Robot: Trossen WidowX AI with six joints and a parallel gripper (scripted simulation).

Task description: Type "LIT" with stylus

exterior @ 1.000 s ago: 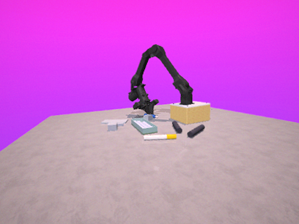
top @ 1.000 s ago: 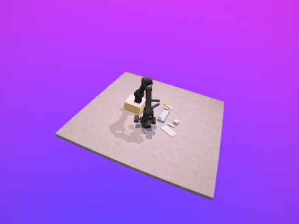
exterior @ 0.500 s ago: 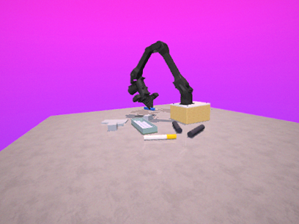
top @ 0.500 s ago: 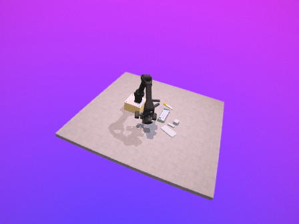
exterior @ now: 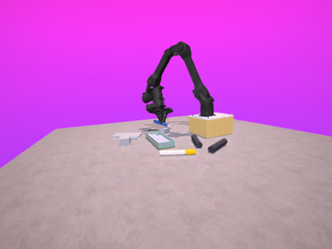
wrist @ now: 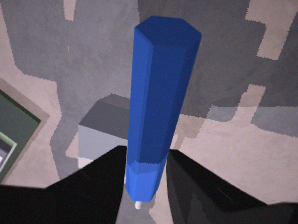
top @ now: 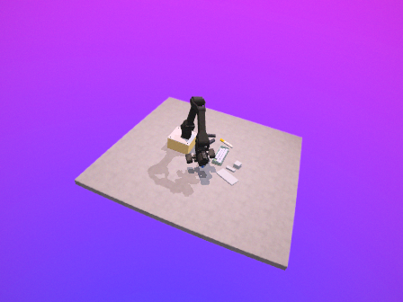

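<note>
Right now the stylus is 10 mm behind my gripper tip and 20 mm to the left of it. From my gripper tip the other things lie so: grey stylus tip (20 mm behind, 40 mm to the left, 10 mm below).
</note>
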